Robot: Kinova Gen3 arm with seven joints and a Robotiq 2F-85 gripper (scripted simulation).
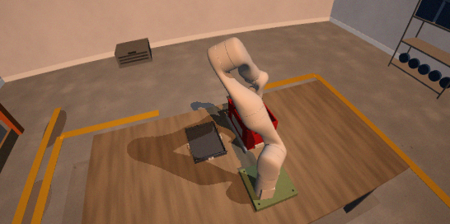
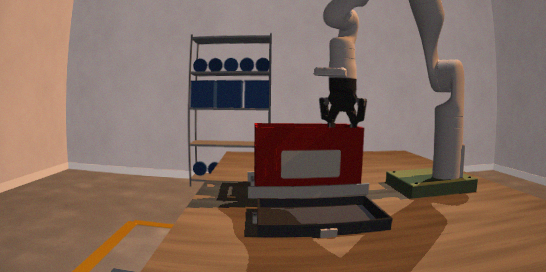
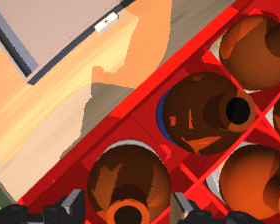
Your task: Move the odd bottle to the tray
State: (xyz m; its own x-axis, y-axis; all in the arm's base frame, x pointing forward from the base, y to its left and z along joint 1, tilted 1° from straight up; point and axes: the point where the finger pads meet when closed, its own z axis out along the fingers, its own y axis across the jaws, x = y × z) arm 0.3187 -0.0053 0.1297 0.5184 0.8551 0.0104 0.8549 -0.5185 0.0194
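Now: the red crate 10 cm ahead of my hand, 8 cm below it and 2 cm to the right of it. From my hand the other things lie so: dark tray (27 cm to the left, 15 cm below, 4 cm ahead).
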